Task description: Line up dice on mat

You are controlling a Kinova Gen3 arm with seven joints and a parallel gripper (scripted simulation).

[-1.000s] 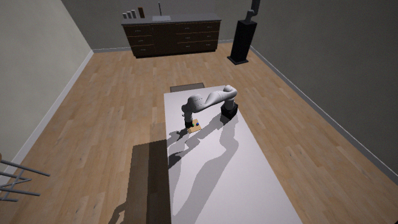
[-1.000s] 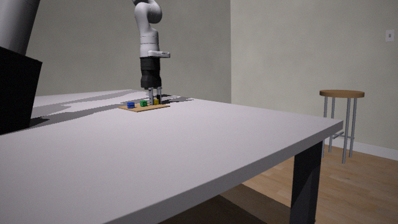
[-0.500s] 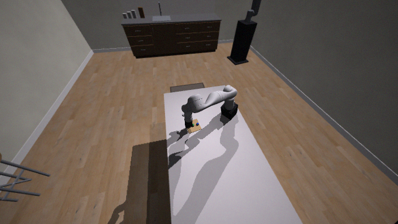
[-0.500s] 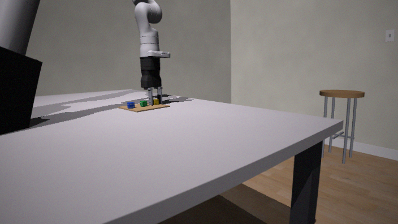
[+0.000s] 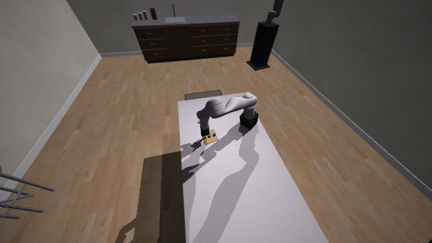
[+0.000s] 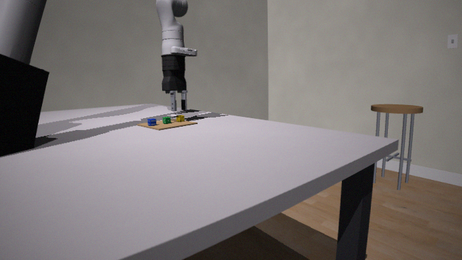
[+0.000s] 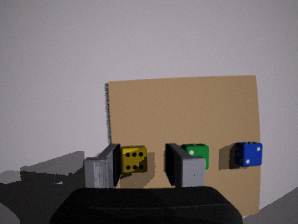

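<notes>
Now: hand 1 cm short of the yellow die and 5 cm above it. Round my hand: tan mat 4 cm behind, 1 cm to the left, 6 cm below; then green die 4 cm behind, 1 cm to the left, 5 cm below; then blue die 10 cm behind, 1 cm to the left, 5 cm below.
</notes>
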